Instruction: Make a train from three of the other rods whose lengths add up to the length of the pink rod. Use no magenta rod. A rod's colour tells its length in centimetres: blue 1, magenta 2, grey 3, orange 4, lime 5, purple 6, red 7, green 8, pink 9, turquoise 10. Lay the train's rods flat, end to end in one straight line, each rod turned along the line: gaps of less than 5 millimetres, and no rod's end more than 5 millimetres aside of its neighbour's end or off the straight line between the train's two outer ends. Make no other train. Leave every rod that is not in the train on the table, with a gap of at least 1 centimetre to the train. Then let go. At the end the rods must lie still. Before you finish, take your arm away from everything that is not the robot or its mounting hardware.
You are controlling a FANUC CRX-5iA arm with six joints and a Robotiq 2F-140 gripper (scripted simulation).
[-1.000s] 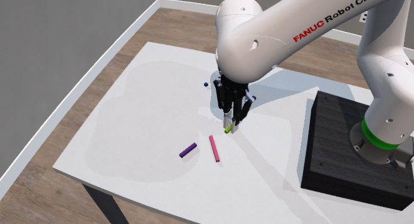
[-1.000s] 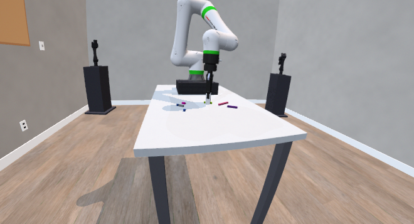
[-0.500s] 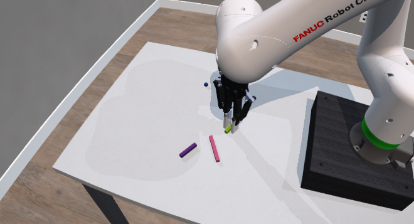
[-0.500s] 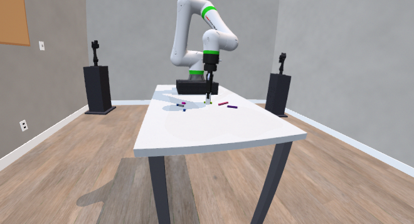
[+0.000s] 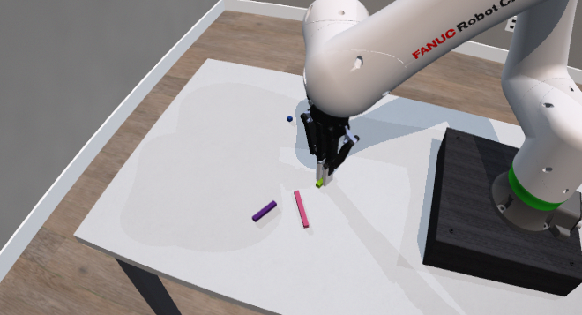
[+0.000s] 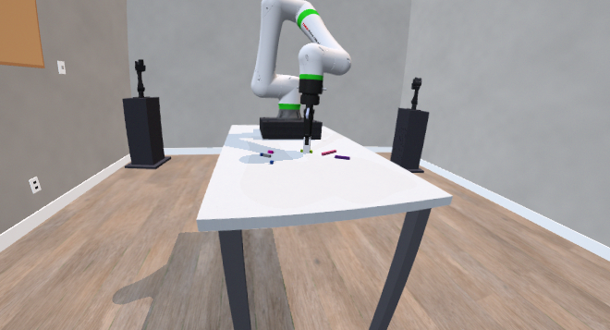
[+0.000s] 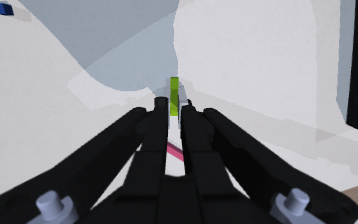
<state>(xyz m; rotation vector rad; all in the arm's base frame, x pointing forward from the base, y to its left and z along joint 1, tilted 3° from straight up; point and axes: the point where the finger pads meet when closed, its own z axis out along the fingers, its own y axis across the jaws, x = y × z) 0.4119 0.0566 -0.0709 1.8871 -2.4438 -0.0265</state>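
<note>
My gripper is now 30 mm above the lime rod. Round my hand: magenta rod 150 mm to the right, 30 mm below, 30 mm ahead; pink rod 90 mm to the left, 30 mm below, 10 mm ahead; purple rod 130 mm to the left, 80 mm ahead, 30 mm below.
</note>
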